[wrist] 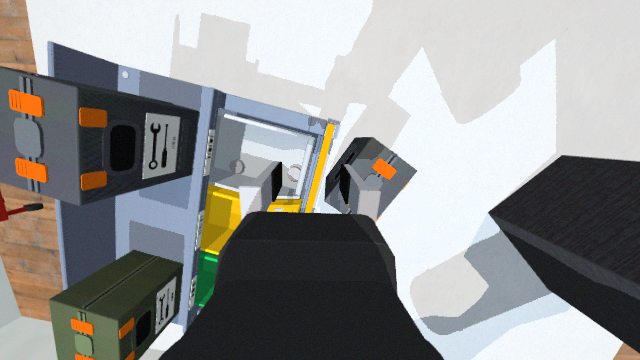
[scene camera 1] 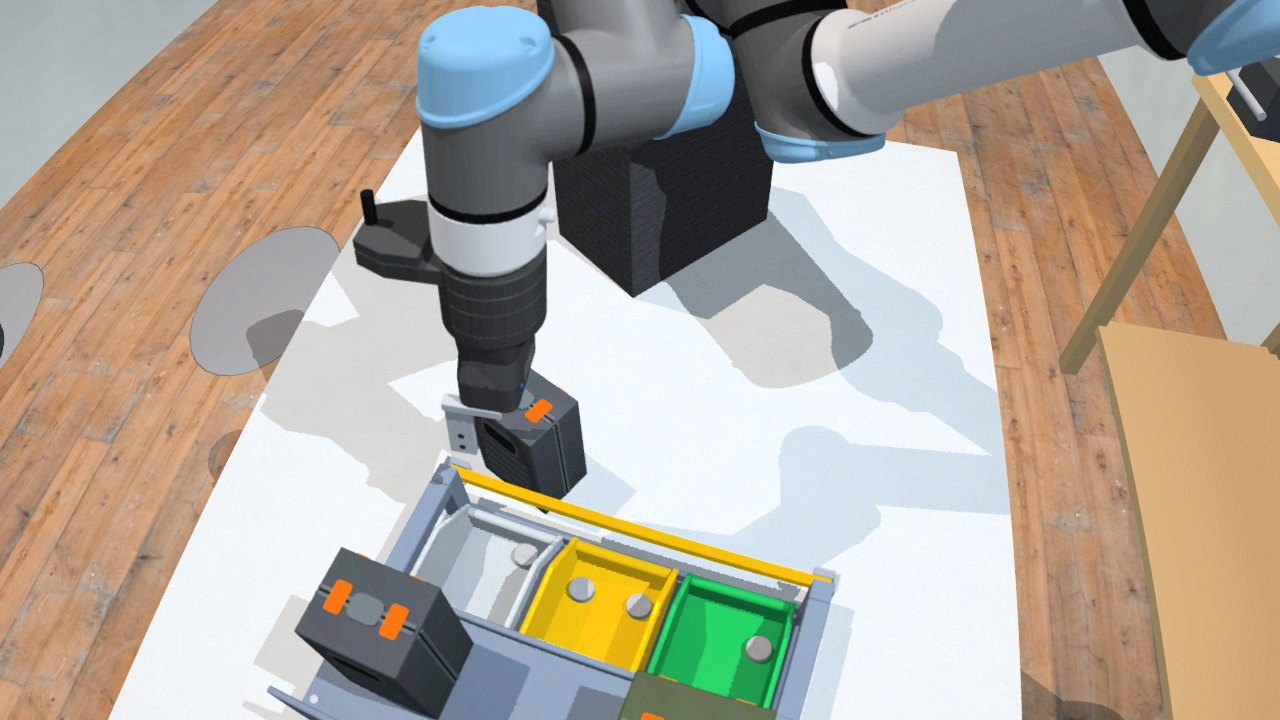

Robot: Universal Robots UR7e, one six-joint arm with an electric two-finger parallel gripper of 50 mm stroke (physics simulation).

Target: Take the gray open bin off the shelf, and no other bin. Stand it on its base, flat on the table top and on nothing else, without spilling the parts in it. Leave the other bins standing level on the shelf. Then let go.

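Places are measured from the arm's base along level axes (x ahead, y left, z up), in metres.
Pixels of known places: gripper, between the fingertips: [wrist: 311,175] [scene camera 1: 474,422]; arm's base, origin of its link: [scene camera 1: 683,11].
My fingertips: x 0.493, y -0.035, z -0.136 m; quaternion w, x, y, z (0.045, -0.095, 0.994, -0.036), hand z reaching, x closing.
Observation:
Ahead of a thing's pixels: the offset from my fingertips to its top centre. Level surfaces: height alone.
The gray open bin {0.100 m ahead, 0.020 m left, 0.097 m down} [scene camera 1: 465,568] [wrist: 225,145] stands on the shelf {0.076 m down} [scene camera 1: 541,671] [wrist: 150,215] at the end of the bin row, behind the yellow rail {0.003 m back, 0.135 m left, 0.113 m down} [scene camera 1: 644,531] [wrist: 320,162]. Two round parts show in it in the wrist view; one shows in the scene view. The yellow bin {0.099 m ahead, 0.133 m left, 0.097 m down} [scene camera 1: 595,631] [wrist: 220,212] is beside it, then the green bin {0.100 m ahead, 0.245 m left, 0.097 m down} [scene camera 1: 711,635] [wrist: 206,275]. My gripper [scene camera 1: 483,425] [wrist: 311,175] is open and empty, above the rail side of the gray bin. In the wrist view one finger overlaps that bin, the other a dark case. Its far finger is hidden in the scene view.
A dark case {0.066 m back, 0.007 m left, 0.046 m down} [scene camera 1: 537,452] [wrist: 375,150] stands on the table just outside the rail. Another dark case {0.192 m ahead, 0.013 m left, 0.046 m up} [scene camera 1: 384,626] [wrist: 55,140] and a green case {0.201 m ahead, 0.244 m left, 0.021 m up} [scene camera 1: 698,702] [wrist: 95,300] stand on the shelf top. A large black block [scene camera 1: 707,205] [wrist: 575,210] stands farther back.

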